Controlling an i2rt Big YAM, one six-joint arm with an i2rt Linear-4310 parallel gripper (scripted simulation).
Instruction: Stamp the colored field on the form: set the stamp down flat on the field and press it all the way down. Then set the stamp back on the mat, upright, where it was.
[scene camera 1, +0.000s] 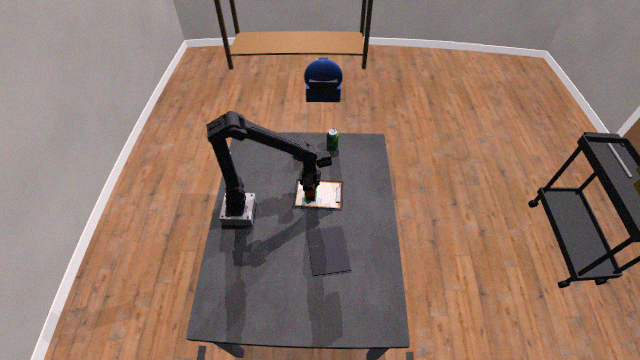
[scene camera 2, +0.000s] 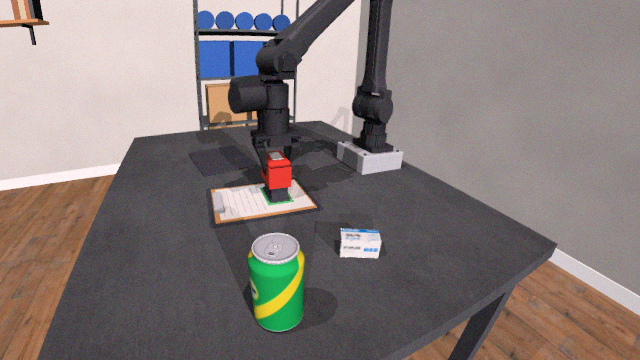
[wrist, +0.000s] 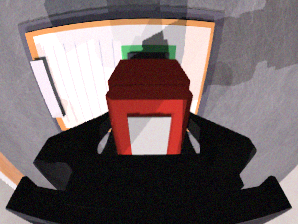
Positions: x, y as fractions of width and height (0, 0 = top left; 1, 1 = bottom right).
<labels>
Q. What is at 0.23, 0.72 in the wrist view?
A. The gripper.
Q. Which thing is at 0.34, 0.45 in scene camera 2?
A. A dark mat.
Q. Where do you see a stamp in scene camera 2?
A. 0.44, 0.47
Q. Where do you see a clipboard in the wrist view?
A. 0.24, 0.26
</labels>
